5 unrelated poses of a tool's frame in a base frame.
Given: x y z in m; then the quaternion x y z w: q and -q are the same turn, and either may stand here.
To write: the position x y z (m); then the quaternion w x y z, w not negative. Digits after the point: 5 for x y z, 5 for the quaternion.
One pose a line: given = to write
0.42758 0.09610 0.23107 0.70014 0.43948 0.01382 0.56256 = 0.42758 0.09610 0.23107 0.56256 0.70014 0.43948 0.01382
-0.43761 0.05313 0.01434 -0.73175 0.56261 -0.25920 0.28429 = -0.43761 0.05313 0.01434 0.28429 -0.73175 0.56261 -0.25920
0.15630 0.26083 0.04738 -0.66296 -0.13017 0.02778 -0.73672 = 0.15630 0.26083 0.04738 0.73672 0.66296 0.13017 -0.02778
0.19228 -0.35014 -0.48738 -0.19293 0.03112 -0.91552 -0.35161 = 0.19228 -0.35014 -0.48738 0.35161 0.19293 -0.03112 0.91552
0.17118 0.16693 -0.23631 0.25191 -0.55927 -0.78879 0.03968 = 0.17118 0.16693 -0.23631 0.03968 0.25191 -0.55927 -0.78879
